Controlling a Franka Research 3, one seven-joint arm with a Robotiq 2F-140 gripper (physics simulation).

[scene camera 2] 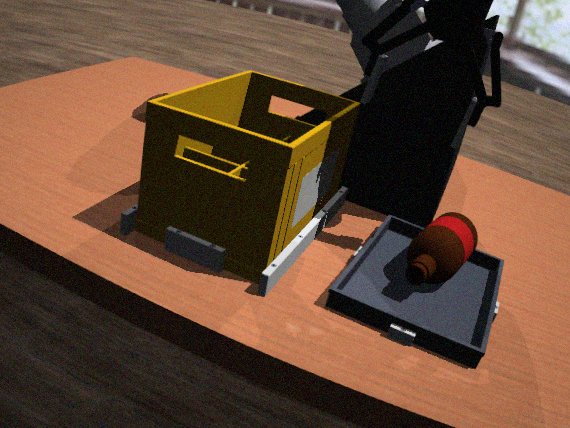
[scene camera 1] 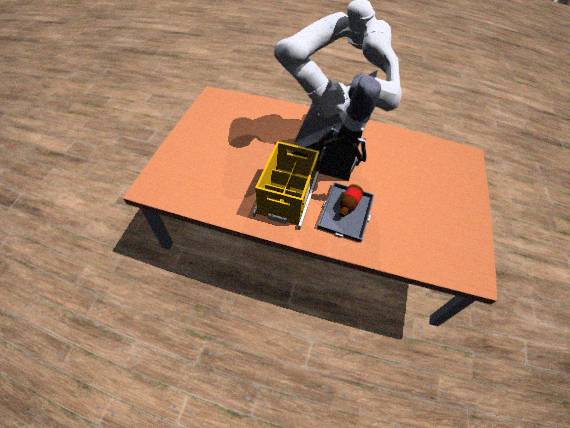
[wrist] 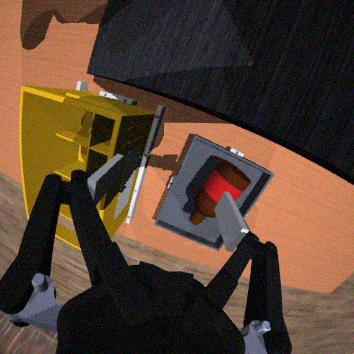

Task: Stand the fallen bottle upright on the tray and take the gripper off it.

Note:
In view: the gripper [scene camera 2: 409, 123], a brown bottle [scene camera 2: 434, 256] and a grey rail [wrist: 160, 109].
The brown bottle also shows in the wrist view [wrist: 226, 176]. The gripper also shows in scene camera 1 [scene camera 1: 336, 163] and in the wrist view [wrist: 171, 184].

